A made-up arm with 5 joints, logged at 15 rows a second.
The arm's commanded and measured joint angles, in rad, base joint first. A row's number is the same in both.
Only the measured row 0 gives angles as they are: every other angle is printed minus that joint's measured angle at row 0.
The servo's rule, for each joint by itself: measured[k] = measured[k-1] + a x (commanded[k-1-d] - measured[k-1]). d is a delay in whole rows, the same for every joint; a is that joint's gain. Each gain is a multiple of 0.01, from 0.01 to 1. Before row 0 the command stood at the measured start. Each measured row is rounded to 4 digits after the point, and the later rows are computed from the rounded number. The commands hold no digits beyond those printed.
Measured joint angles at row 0:
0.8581 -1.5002 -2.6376 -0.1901 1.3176
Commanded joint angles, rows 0 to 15:
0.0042 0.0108 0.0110 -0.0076 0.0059
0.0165 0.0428 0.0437 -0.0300 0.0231
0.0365 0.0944 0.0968 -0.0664 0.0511
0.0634 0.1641 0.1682 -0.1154 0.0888
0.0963 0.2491 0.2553 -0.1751 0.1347
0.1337 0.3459 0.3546 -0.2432 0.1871
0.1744 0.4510 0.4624 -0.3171 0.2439
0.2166 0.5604 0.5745 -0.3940 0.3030
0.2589 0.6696 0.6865 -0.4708 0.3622
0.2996 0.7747 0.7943 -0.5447 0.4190
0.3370 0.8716 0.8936 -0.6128 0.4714
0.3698 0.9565 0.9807 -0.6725 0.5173
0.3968 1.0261 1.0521 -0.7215 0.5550
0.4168 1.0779 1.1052 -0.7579 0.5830
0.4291 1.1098 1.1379 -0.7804 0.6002
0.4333 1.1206 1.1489 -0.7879 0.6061
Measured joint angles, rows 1 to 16:
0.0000 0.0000 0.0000 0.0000 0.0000
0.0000 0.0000 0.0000 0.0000 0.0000
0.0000 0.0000 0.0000 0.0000 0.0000
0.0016 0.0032 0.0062 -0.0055 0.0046
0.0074 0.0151 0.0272 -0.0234 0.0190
0.0187 0.0389 0.0662 -0.0548 0.0440
0.0361 0.0765 0.1233 -0.0990 0.0789
0.0596 0.1283 0.1972 -0.1546 0.1224
0.0885 0.1936 0.2853 -0.2193 0.1729
0.1220 0.2708 0.3845 -0.2907 0.2283
0.1589 0.3577 0.4909 -0.3661 0.2866
0.1979 0.4513 0.6004 -0.4425 0.3456
0.2376 0.5483 0.7090 -0.5171 0.4029
0.2764 0.6453 0.8124 -0.5870 0.4563
0.3128 0.7387 0.9066 -0.6494 0.5039
0.3456 0.8249 0.9881 -0.7020 0.5438
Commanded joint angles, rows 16 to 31:
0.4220 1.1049 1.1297 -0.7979 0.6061
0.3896 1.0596 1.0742 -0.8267 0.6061
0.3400 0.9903 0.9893 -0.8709 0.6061
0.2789 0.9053 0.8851 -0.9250 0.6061
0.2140 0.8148 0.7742 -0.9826 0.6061
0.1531 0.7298 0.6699 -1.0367 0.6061
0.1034 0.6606 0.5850 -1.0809 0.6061
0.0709 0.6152 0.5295 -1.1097 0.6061
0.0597 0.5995 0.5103 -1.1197 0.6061
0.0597 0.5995 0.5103 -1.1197 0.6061
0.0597 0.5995 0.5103 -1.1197 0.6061
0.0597 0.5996 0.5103 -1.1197 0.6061
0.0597 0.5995 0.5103 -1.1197 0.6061
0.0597 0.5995 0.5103 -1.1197 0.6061
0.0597 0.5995 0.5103 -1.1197 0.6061
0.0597 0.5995 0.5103 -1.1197 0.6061
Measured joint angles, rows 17 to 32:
0.3734 0.9008 1.0537 -0.7428 0.5744
0.3951 0.9635 1.1009 -0.7702 0.5945
0.4100 1.0106 1.1278 -0.7831 0.6035
0.4147 1.0389 1.1289 -0.7939 0.6055
0.4049 1.0451 1.0983 -0.8178 0.6060
0.3796 1.0287 1.0373 -0.8566 0.6061
0.3403 0.9917 0.9521 -0.9065 0.6061
0.2910 0.9386 0.8525 -0.9621 0.6061
0.2372 0.8760 0.7502 -1.0166 0.6061
0.1850 0.8114 0.6577 -1.0635 0.6061
0.1405 0.7525 0.5859 -1.0972 0.6061
0.1090 0.7066 0.5436 -1.1136 0.6061
0.0898 0.6745 0.5250 -1.1181 0.6061
0.0781 0.6520 0.5168 -1.1193 0.6061
0.0709 0.6363 0.5132 -1.1196 0.6061
0.0665 0.6253 0.5116 -1.1197 0.6061

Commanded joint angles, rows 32 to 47:
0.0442 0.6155 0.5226 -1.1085 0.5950
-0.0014 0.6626 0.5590 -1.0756 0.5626
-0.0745 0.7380 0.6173 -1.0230 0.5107
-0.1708 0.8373 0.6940 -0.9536 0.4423
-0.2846 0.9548 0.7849 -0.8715 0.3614
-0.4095 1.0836 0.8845 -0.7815 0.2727
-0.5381 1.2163 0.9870 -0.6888 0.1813
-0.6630 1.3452 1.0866 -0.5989 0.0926
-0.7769 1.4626 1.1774 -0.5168 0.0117
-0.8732 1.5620 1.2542 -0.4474 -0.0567
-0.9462 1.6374 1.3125 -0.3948 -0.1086
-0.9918 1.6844 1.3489 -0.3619 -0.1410
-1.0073 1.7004 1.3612 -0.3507 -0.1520
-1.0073 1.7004 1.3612 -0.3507 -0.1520
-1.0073 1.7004 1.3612 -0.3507 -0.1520
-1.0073 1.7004 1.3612 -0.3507 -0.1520
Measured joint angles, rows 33 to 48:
0.0638 0.6176 0.5109 -1.1197 0.6061
0.0622 0.6122 0.5106 -1.1197 0.6061
0.0612 0.6084 0.5104 -1.1197 0.6061
0.0546 0.6105 0.5172 -1.1115 0.5974
0.0328 0.6261 0.5406 -1.0853 0.5703
-0.0090 0.6597 0.5836 -1.0398 0.5238
-0.0721 0.7130 0.6454 -0.9769 0.4602
-0.1550 0.7855 0.7235 -0.9000 0.3831
-0.2543 0.8749 0.8137 -0.8135 0.2970
-0.3650 0.9773 0.9107 -0.7225 0.2068
-0.4812 1.0877 1.0092 -0.6323 0.1177
-0.5965 1.2002 1.1034 -0.5480 0.0350
-0.7044 1.3087 1.1878 -0.4746 -0.0365
-0.7987 1.4073 1.2576 -0.4163 -0.0927
-0.8740 1.4904 1.3087 -0.3766 -0.1304
-0.9260 1.5534 1.3381 -0.3577 -0.1472

